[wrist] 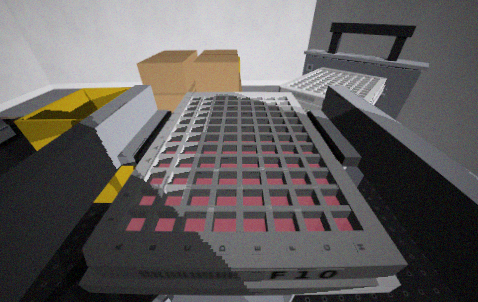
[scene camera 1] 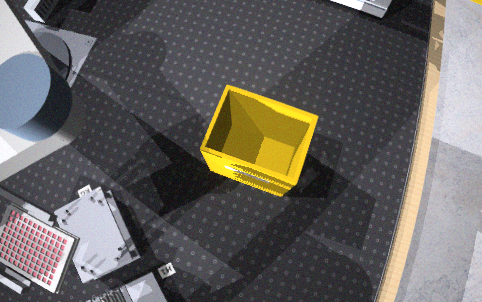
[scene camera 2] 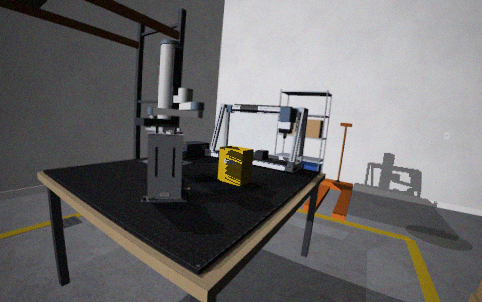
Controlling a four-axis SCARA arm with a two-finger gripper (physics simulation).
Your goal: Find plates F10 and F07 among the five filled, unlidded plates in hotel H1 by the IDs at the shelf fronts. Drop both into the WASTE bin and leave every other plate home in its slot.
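Frame: origin at the arm's base, x back, y down, z right, level; millimetres.
Where they show: gripper, fingertip midpoint: (wrist: 239, 101) (scene camera 1: 38, 254) (scene camera 2: 172, 130).
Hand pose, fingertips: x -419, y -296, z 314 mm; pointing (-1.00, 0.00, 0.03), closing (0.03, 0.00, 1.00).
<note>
After its pixels a point has its place.
My gripper (scene camera 1: 26, 245) {x -419, y -296, z 314 mm} (wrist: 239, 101) {x -419, y -296, z 314 mm} is shut on plate F10 (scene camera 1: 37, 252) {x -408, y -284, z 317 mm} (wrist: 250, 187) {x -359, y -288, z 316 mm}, a grey gridded plate with pink wells; its front ID F10 reads in the wrist view. The plate is level between the fingers. The yellow waste bin (scene camera 1: 282, 152) {x -698, y -19, z -6 mm} (scene camera 2: 235, 167) {x -685, y -113, z 86 mm} (wrist: 50, 132) {x -566, y -192, z 14 mm} stands upright on the table; its visible inside shows no plate. The held plate is beside the bin, not over it. Hotel H1 (scene camera 1: 147, 292) {x -526, y -21, z 377 mm} (scene camera 2: 165, 170) {x -592, y -143, z 491 mm} (wrist: 410, 92) {x -521, y -267, z 523 mm} is a grey tower. A white gridded plate (wrist: 345, 82) {x -523, y -278, z 439 mm} sits at its top; its ID is unreadable. Plate F07 cannot be identified.
A light grey nest (scene camera 1: 100, 232) {x -402, y -73, z 287 mm} with small posts lies between the held plate and the bin. A gantry machine (scene camera 2: 302, 135) {x -849, y -297, z -616 mm} stands at the table's far side. A blue-topped arm joint (scene camera 1: 25, 95) {x -435, y -458, z 137 mm} is at the left. Cardboard boxes (wrist: 217, 72) stand beyond the table.
</note>
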